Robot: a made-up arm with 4 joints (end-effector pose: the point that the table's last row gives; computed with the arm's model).
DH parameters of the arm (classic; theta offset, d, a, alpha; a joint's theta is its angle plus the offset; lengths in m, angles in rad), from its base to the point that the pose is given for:
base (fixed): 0 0.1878 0 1.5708
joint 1: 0 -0.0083 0.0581 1.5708
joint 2: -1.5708 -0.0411 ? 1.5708
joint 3: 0 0.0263 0.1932 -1.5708
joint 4: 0.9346 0 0.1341 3.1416
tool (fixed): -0.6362 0.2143 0 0
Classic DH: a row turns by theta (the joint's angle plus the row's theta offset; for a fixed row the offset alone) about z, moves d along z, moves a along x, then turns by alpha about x.
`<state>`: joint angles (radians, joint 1 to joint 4).
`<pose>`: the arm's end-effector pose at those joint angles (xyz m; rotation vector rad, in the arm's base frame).
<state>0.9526 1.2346 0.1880 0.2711</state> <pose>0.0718 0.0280 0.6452 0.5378 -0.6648 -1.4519</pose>
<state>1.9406 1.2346 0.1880 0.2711</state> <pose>-0.3424 0.0280 0.4995 1.2745 -1.4236 -1.1225</pose>
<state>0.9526 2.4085 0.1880 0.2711</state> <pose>-0.0443 -0.3126 0.4819 1.1061 -0.0859 -2.4135</pose>
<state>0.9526 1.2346 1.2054 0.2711</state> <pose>0.3329 0.0311 0.4704 -0.4267 -0.0957 -1.6573</pose>
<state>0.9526 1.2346 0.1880 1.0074</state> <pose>0.0052 -0.0030 0.5826 0.8343 -0.4805 -2.1342</pose>
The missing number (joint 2, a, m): 0.0659
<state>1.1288 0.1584 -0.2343 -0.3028</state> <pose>-0.2207 0.3054 0.4683 0.1230 -1.1752 0.2583</pose>
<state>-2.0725 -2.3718 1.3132 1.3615</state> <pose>0.0935 -0.1554 0.3688 0.8840 0.6285 0.0886</pose>
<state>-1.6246 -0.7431 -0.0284 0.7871</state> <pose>0.2610 0.2516 0.1949 -0.0200 1.6439 -0.0507</pose>
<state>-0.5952 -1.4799 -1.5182 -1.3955</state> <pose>0.3550 -0.0892 0.3885 2.5916 0.1671 1.4500</pose>
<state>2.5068 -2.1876 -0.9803 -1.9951</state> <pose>-0.3151 -0.1271 -0.0462 1.7233 -1.2786 -2.0292</pose>
